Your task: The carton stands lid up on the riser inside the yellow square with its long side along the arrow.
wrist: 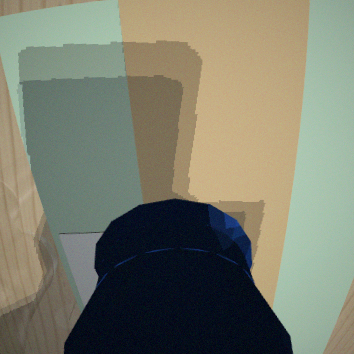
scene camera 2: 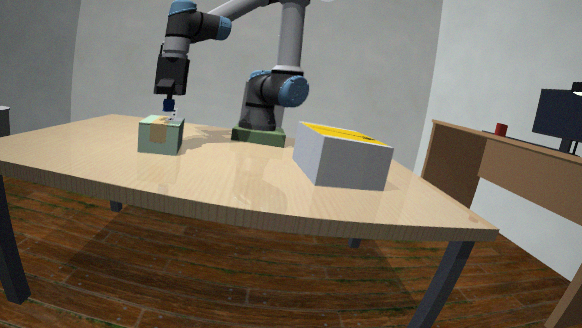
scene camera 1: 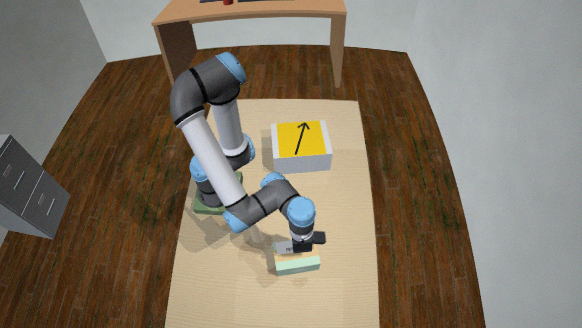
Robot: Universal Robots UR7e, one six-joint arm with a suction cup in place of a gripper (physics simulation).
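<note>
The pale green carton stands on the table, its taped, labelled face up. A tan tape strip runs along its top. In scene camera 1 its long side runs left to right, across the direction of the arrow. The white label is partly hidden. My blue suction cup points down just above the carton's top, with a small gap in scene camera 2, and holds nothing. The riser carries the yellow square.
The arm's green base stands at the table's left side in scene camera 1. The riser is farther up the table from the carton. A brown desk and a grey cabinet stand off the table.
</note>
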